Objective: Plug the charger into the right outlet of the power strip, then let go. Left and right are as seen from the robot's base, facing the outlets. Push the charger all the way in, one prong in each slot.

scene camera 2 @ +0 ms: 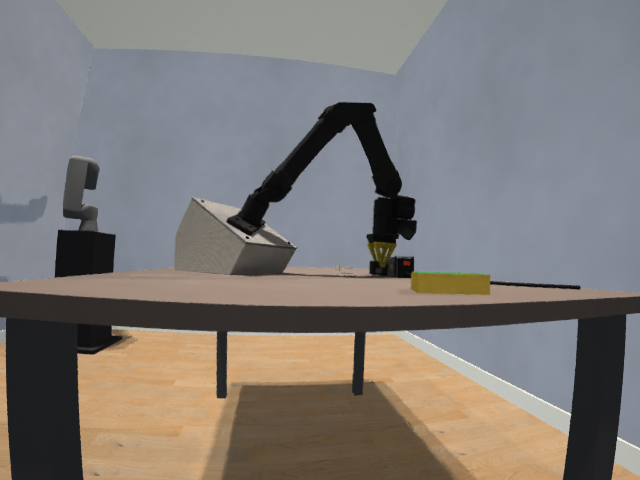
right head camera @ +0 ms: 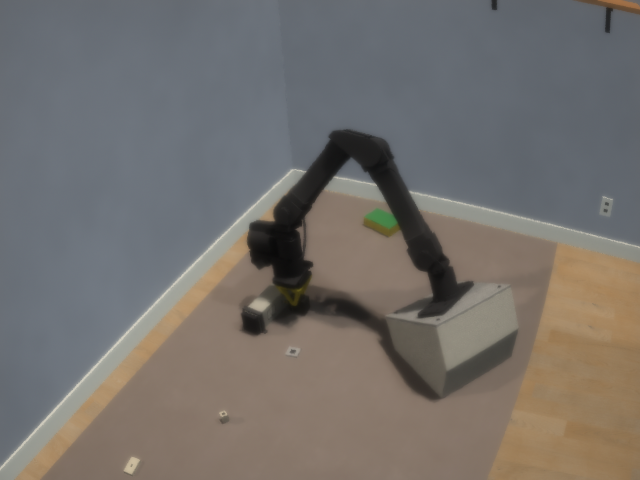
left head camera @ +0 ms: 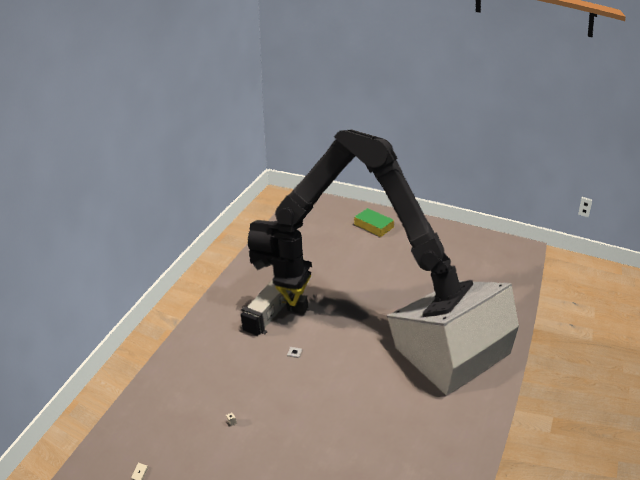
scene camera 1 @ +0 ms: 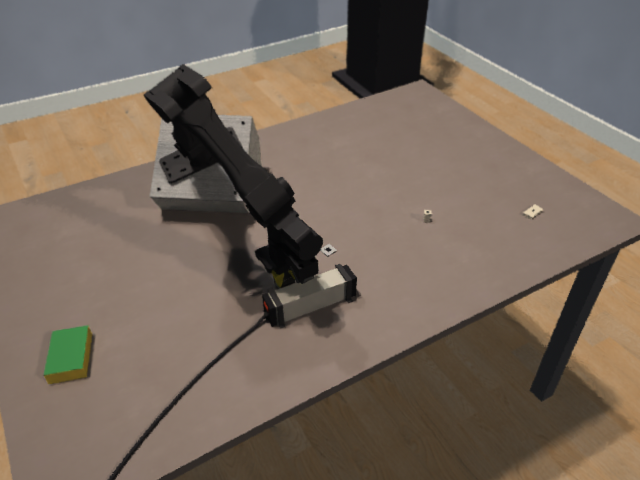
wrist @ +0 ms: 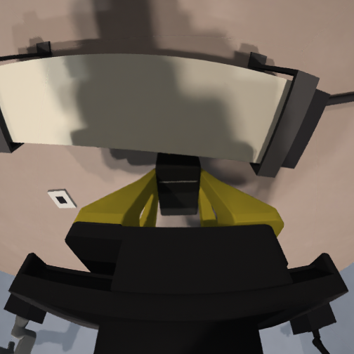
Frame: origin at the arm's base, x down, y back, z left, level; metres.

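Seen in the pictures: gripper, fingertip midpoint: (scene camera 2: pixel 380 267) (right head camera: pixel 297 301) (left head camera: pixel 295 301) (scene camera 1: pixel 285 282); arm's base, origin of the base link: (scene camera 2: pixel 247 223) (right head camera: pixel 448 300) (left head camera: pixel 450 299) (scene camera 1: pixel 201 155).
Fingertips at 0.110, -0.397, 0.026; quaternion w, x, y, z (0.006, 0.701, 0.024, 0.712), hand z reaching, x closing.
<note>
Offsets run from my fingertips to a thing's middle, as dx, dy, dz. "*": to the spot under its first point.
The pale power strip @[-0.003, -0.060, +0.029] (left head camera: pixel 264 300) (right head camera: pixel 261 303) (scene camera 1: pixel 323 295) (wrist: pixel 150 100) with black end caps lies on the table, its outlet side towards the robot base. My gripper (left head camera: pixel 293 296) (scene camera 2: pixel 382 256) (wrist: pixel 177 174) is shut on the black charger @[+0.003, -0.002, +0.000] (left head camera: pixel 299 305) (scene camera 2: pixel 378 268) (wrist: pixel 178 196) at the strip's outlet side. In the wrist view the charger's front meets the strip's lower edge, and its prongs do not show. The outlet slots are hidden there, so I cannot tell whether the prongs are in them. In scene camera 1 the arm hides the charger.
A black cable @[* +0.022, -0.128, -0.265] (scene camera 1: pixel 191 384) runs from the strip's switch end. A green and yellow sponge @[+0.013, +0.054, -0.446] (left head camera: pixel 373 222) (scene camera 1: pixel 68 353) (scene camera 2: pixel 449 283) lies beyond that end. A small white plate @[+0.026, +0.067, +0.147] (left head camera: pixel 294 352) (scene camera 1: pixel 328 250) (wrist: pixel 62 199), a small cube @[+0.014, +0.040, +0.419] (scene camera 1: pixel 427 215) and a cream plate @[+0.024, -0.071, +0.664] (scene camera 1: pixel 532 211) lie on the table.
</note>
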